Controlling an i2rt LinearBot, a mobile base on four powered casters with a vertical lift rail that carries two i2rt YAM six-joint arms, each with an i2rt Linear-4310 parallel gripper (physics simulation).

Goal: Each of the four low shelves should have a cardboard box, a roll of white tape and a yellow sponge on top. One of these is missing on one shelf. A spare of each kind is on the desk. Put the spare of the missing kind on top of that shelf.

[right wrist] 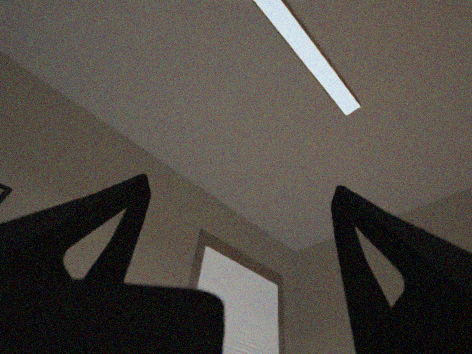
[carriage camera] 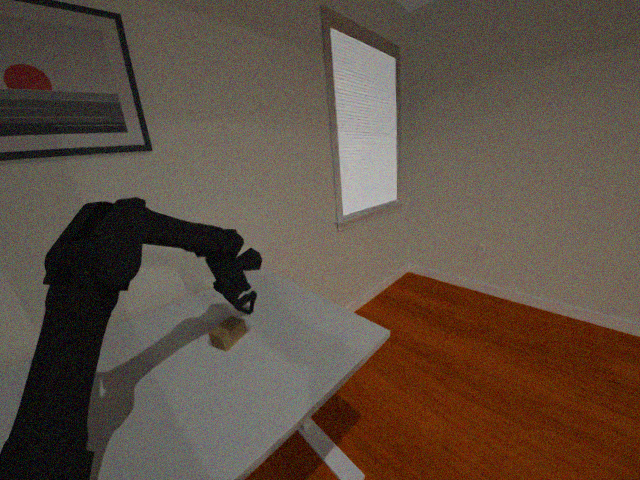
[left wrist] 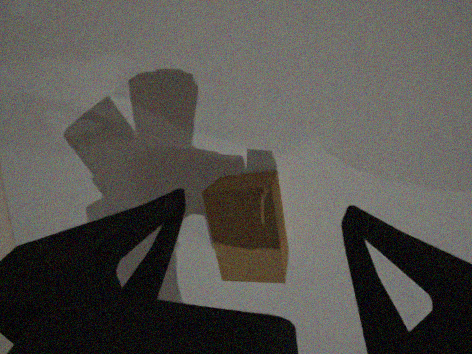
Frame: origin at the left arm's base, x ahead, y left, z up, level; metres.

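Seen in the pictures: left gripper, between the fingertips: (carriage camera: 242, 305) (left wrist: 263, 206); right gripper, between the fingertips: (right wrist: 239, 189).
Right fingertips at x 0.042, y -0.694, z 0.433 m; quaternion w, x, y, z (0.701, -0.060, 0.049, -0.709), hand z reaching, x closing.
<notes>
A point is followed by its place in that frame.
A small tan block, which looks like the cardboard box (carriage camera: 227, 333) {y -0.015, x 0.441, z -0.021 m} (left wrist: 246, 220) {y -0.011, x 0.486, z -0.020 m}, sits on the white desk (carriage camera: 315, 351) {y -0.272, x 0.410, z -0.070 m} (left wrist: 320, 260) {y -0.032, x 0.395, z -0.070 m}. The left arm's shadow darkens much of its top. My left gripper (carriage camera: 249, 307) {y -0.049, x 0.504, z 0.030 m} (left wrist: 263, 206) {y -0.049, x 0.504, z 0.030 m} is open and points down above the desk, at the box's far side in the carriage view. In the left wrist view the box appears between the two fingertips, nearer the picture's left finger, and below them. My right gripper (right wrist: 239, 189) {y -0.694, x 0.042, z 0.433 m} is open and empty, facing the ceiling and upper wall. The shelves, white tape and yellow sponge do not show.
The desk's near edge and corner face the wooden floor (carriage camera: 496, 382) {y -1.198, x 0.804, z -0.791 m}, with a white desk foot (carriage camera: 330, 449) below. A framed picture (carriage camera: 135, 93) {y 0.311, x 0.769, z 0.739 m} and a window (carriage camera: 364, 129) {y -0.645, x 1.714, z 0.654 m} (right wrist: 250, 300) {y -0.760, x 1.825, z 1.012 m} are on the wall behind. A ceiling light (right wrist: 315, 60) {y -0.890, x 0.298, z 1.287 m} shows in the right wrist view.
</notes>
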